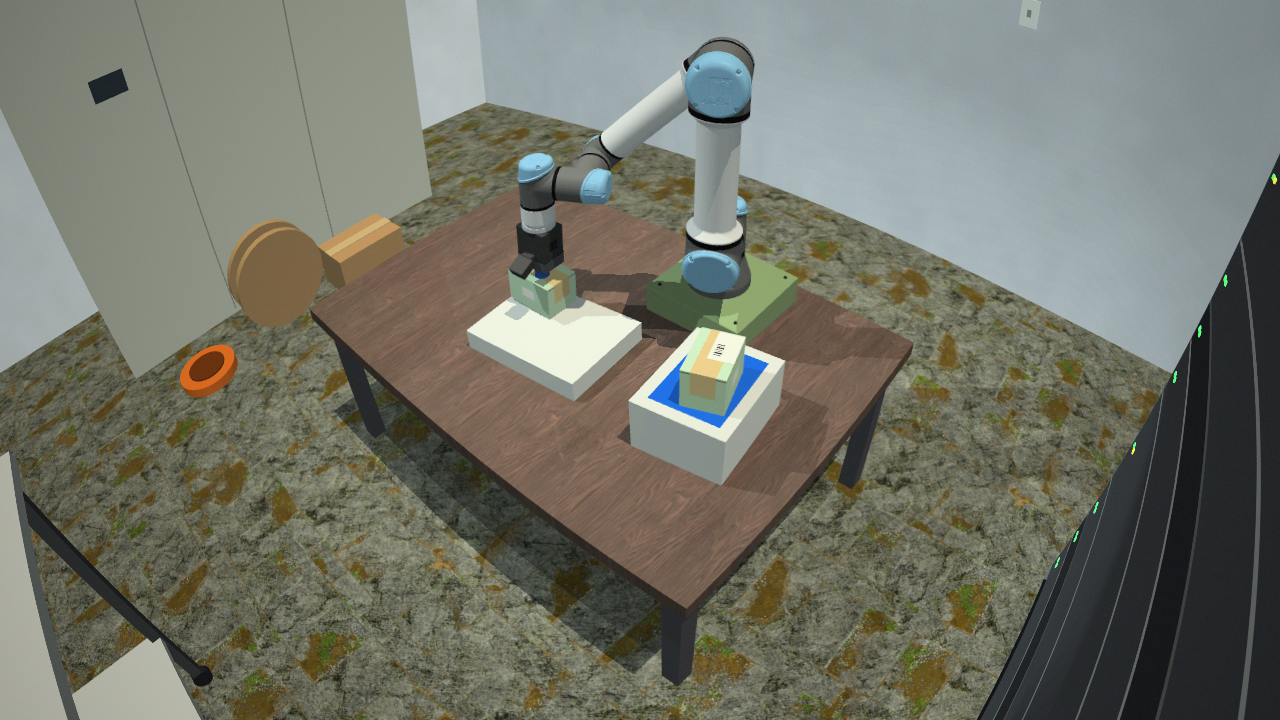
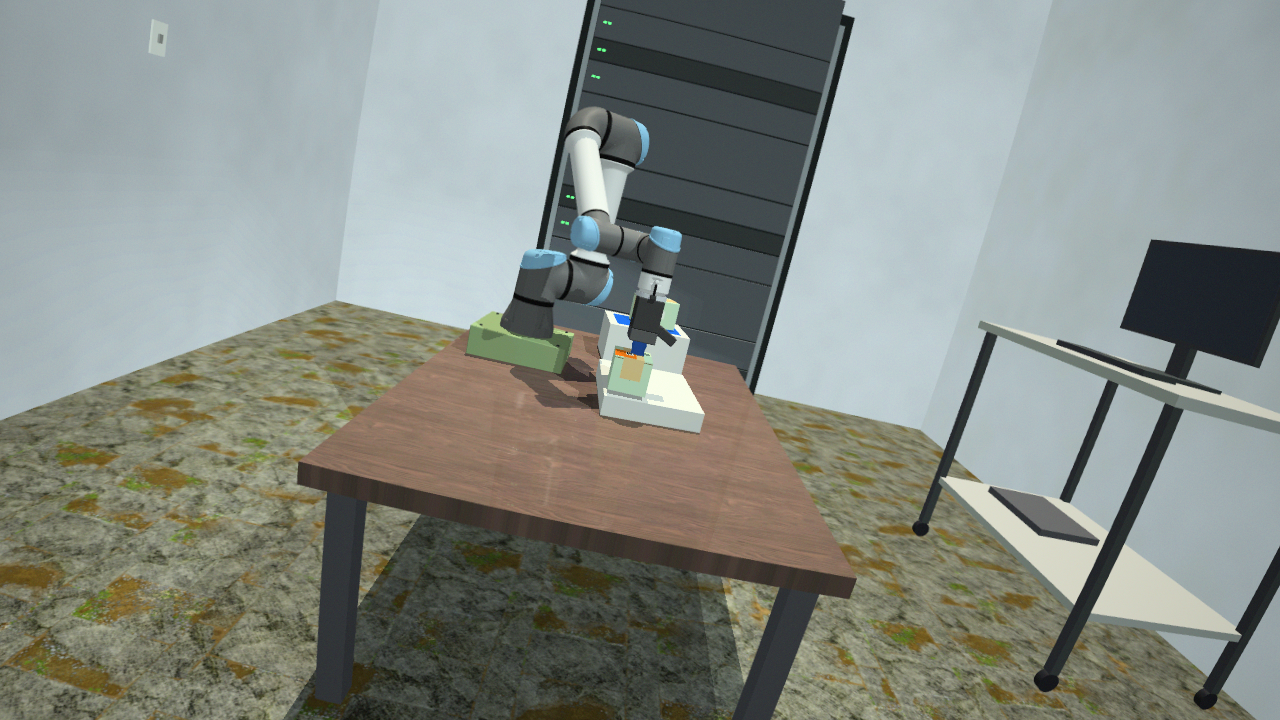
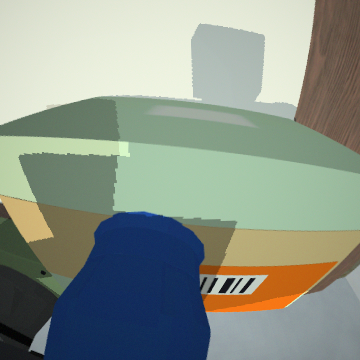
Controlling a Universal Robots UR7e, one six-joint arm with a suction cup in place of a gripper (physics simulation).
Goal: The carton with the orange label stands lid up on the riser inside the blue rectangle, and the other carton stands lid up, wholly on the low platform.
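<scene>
The orange-label carton (image 1: 528,292) (image 2: 630,376) (image 3: 240,190) is pale green with tan tape and stands lid up, about upright, over the back left corner of the low platform (image 1: 572,353) (image 2: 653,416) (image 3: 100,50). Its underside is hidden, so I cannot tell whether it rests on the platform. My blue suction cup (image 1: 541,274) (image 2: 638,347) (image 3: 150,220) is pressed on its lid beside the orange label and holds it. The other carton (image 1: 703,385) (image 2: 670,313), with a white barcode label, stands lid up inside the blue rectangle (image 1: 666,391) on the riser (image 1: 675,438) (image 2: 673,358).
The green arm base (image 1: 689,308) (image 2: 519,349) stands on the table (image 1: 501,429) (image 2: 554,465) behind the riser and platform. A brown box (image 1: 362,250), a round brown object (image 1: 277,273) and an orange ring (image 1: 190,383) are beyond the table's left side. A trolley (image 2: 1118,367) stands apart.
</scene>
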